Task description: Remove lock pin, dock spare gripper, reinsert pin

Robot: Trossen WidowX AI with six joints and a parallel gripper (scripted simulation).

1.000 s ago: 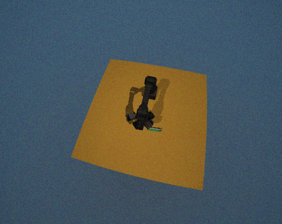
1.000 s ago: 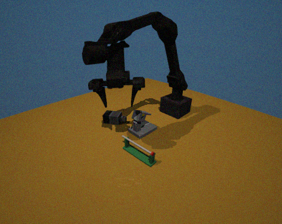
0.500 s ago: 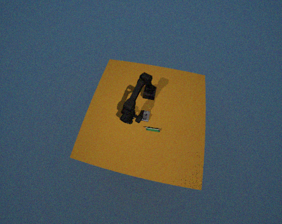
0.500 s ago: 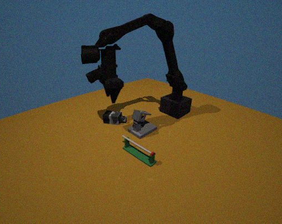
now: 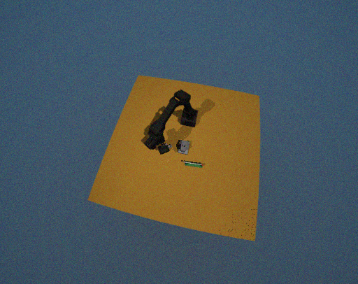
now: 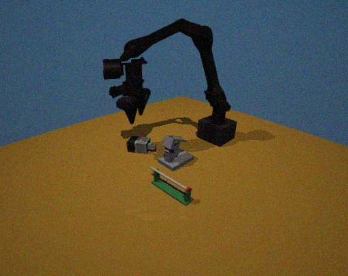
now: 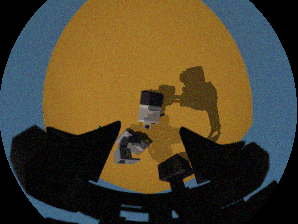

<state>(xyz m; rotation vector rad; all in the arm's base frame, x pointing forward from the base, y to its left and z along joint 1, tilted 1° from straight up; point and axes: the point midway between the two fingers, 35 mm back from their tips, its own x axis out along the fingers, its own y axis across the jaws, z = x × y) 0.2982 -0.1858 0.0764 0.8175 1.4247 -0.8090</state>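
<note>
Right now my gripper tip is 11 cm above the spare gripper, 1 cm to the right of it and 1 cm past it. Round my gripper tip: grey mount: 16 cm to the left, 8 cm below, 3 cm behind; green mount: 26 cm to the left, 11 cm below, 9 cm ahead.
</note>
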